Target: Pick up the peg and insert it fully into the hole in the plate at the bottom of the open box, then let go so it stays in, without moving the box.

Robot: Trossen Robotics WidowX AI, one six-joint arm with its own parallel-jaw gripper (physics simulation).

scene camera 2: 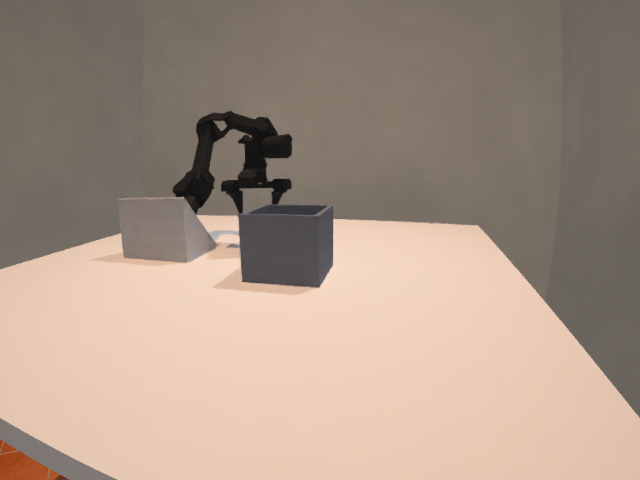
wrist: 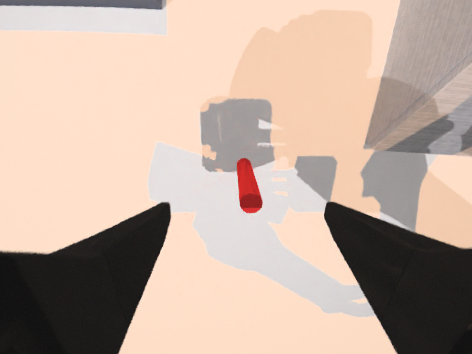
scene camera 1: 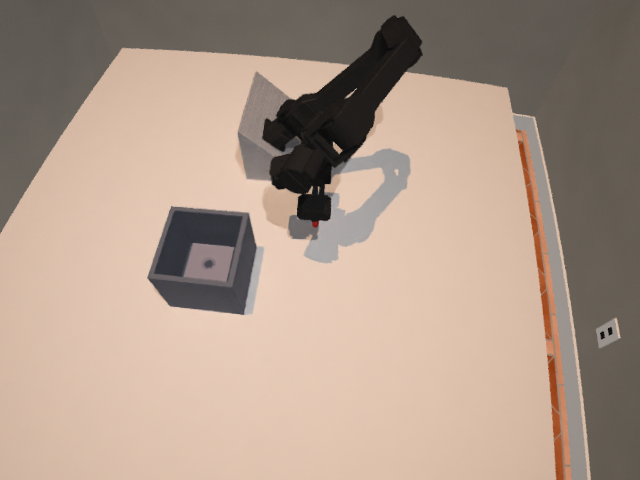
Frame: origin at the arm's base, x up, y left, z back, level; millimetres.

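Where they show: gripper, fingertip midpoint: (wrist: 248, 209); arm's base, origin of the base link: (scene camera 2: 179, 218) (scene camera 1: 274, 135).
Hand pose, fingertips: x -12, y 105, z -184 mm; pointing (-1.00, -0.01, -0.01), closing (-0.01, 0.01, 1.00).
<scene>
Each offset is from my fingertips to the centre of the thing. "spot": to the spot under its first point. Level surfaces: height alone.
The red peg {dx -48, dy +0, dz +2 mm} (scene camera 1: 315, 224) (wrist: 248, 182) stands upright on the table. Its lower part is hidden by the gripper in scene camera 1, and it does not show in scene camera 2. My gripper (scene camera 1: 314, 209) (scene camera 2: 257, 203) (wrist: 248, 209) is open and empty, pointing down above the table. In the wrist view the peg's top lies midway between the fingertips, one finger on each side, neither touching it. The dark open box {dx -20, dy -213, dz -139 mm} (scene camera 1: 204, 295) (scene camera 2: 279, 249) (wrist: 80, 4) stands left of the peg in scene camera 1. The pale plate {dx -54, dy -213, dz -139 mm} (scene camera 1: 196, 253) with its round hole {spot: dx -44, dy -217, dz -132 mm} (scene camera 1: 208, 263) shows at its bottom.
A grey wedge-shaped block (scene camera 1: 258, 108) (scene camera 2: 152, 228) (wrist: 425, 50) stands beside the arm, partly behind it in scene camera 1. In the wrist view it is at the upper right and the box's edge is at the upper left. The arm's shadow falls across the table {dx -88 mm} (scene camera 1: 361, 372) (scene camera 2: 361, 361).
</scene>
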